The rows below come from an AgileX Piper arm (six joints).
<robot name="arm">
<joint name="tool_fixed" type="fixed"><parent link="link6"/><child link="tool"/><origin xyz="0 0 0" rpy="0 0 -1.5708"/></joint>
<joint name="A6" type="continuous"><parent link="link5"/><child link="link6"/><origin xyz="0 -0.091 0" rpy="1.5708 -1.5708 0"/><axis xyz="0 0 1"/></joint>
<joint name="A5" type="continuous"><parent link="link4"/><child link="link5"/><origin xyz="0 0 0" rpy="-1.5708 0 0"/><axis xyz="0 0 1"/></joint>
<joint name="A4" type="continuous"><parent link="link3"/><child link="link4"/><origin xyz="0.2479 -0.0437 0" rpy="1.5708 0 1.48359"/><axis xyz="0 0 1"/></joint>
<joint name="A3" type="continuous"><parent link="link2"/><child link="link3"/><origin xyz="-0.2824 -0.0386 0" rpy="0 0 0"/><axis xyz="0 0 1"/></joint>
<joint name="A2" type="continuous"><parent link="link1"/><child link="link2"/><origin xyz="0 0 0" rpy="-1.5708 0 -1.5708"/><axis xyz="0 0 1"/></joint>
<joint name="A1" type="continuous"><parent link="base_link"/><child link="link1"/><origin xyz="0 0 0.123" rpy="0 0 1.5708"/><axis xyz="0 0 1"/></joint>
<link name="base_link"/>
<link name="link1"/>
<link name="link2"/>
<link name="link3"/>
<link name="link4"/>
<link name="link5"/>
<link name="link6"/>
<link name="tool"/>
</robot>
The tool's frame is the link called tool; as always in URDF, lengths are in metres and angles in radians. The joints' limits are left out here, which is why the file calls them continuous.
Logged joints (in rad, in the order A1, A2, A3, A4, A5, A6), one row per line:
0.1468 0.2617 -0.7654 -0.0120 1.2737 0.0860
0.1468 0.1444 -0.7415 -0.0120 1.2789 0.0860
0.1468 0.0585 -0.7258 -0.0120 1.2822 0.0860
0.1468 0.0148 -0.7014 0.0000 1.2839 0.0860
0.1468 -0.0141 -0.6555 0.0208 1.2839 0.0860
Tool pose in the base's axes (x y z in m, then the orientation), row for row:
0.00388 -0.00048 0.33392 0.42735 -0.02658 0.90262 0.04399
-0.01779 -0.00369 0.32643 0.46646 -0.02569 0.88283 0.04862
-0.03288 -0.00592 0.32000 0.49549 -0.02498 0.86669 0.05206
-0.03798 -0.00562 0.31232 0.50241 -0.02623 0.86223 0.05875
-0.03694 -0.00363 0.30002 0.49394 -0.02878 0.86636 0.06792
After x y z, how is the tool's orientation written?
As a quaternion, w x y z.
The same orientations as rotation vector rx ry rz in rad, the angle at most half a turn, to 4 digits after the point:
-0.0664 2.2548 0.1099
-0.0631 2.1668 0.1193
-0.0605 2.1001 0.1262
-0.0634 2.0830 0.1419
-0.0698 2.1008 0.1647

